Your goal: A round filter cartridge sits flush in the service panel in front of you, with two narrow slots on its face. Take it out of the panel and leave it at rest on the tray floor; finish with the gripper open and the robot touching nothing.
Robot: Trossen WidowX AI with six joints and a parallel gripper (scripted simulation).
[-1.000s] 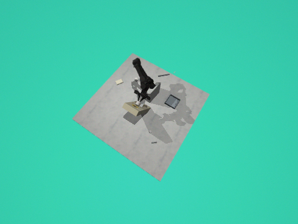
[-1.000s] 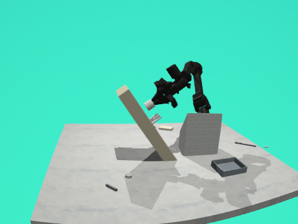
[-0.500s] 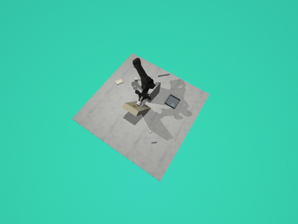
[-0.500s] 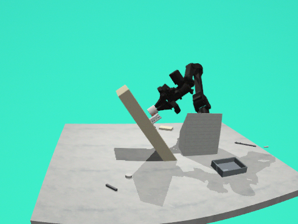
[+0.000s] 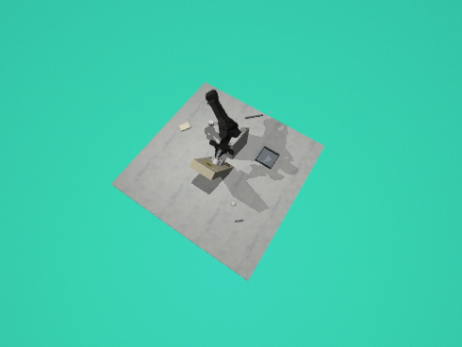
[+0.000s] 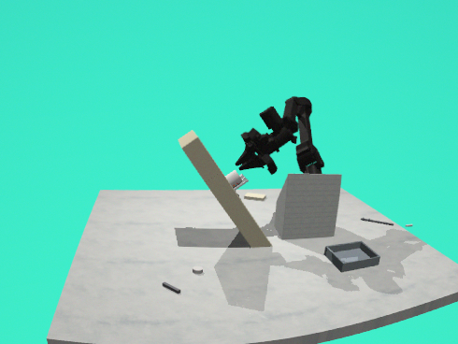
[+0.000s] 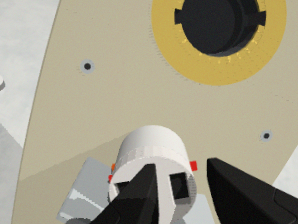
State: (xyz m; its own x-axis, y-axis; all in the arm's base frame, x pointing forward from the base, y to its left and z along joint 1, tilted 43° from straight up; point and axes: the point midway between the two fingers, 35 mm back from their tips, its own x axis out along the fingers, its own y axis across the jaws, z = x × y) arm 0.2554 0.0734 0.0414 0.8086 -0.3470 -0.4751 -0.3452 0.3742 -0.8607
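The white filter cartridge lies 10 mm ahead of my gripper tip and 40 mm below it. Also, from my gripper tip: tan slab (150 mm behind, 510 mm to the right, 250 mm below); grey tray (370 mm behind, 250 mm to the left, 240 mm below).
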